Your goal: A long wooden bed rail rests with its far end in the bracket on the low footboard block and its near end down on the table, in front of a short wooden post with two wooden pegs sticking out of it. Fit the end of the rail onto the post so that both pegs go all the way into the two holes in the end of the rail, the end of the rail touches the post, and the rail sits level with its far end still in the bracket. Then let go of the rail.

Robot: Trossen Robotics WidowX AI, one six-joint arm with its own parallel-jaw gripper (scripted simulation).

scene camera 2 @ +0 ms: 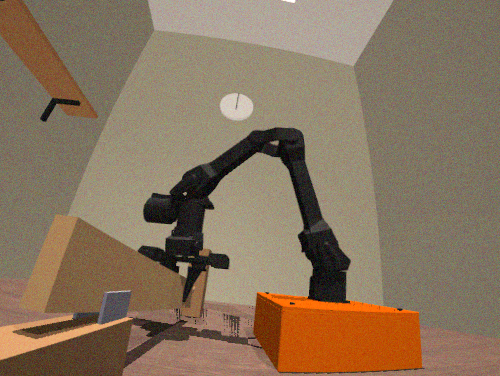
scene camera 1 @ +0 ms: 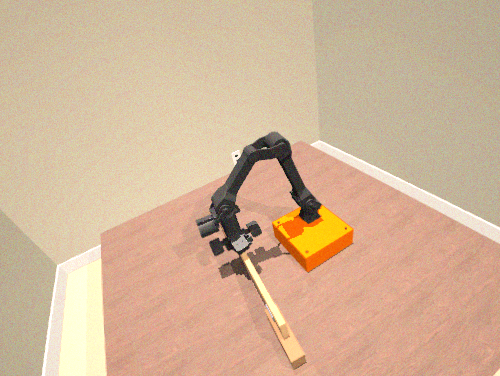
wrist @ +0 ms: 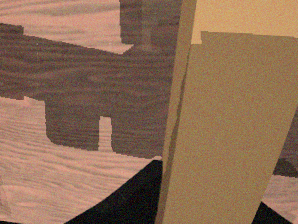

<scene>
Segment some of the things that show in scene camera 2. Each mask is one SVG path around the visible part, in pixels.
My gripper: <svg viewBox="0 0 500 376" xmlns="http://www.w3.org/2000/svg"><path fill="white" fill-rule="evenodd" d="M193 223L177 223L177 226L171 231L171 236L166 237L165 251L154 246L142 246L137 250L139 253L160 262L159 264L178 274L180 266L176 266L177 261L192 265L192 267L188 266L187 269L188 276L183 290L182 302L187 300L187 296L201 272L206 271L206 265L217 269L229 269L229 258L226 254L210 253L209 256L199 255L199 251L203 250L203 227Z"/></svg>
A wooden bed rail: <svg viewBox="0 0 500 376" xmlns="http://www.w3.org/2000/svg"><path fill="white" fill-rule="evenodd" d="M19 308L42 313L100 312L104 292L132 291L128 311L191 308L190 302L194 286L188 294L187 300L182 302L186 277L130 248L79 217L56 214Z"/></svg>
</scene>
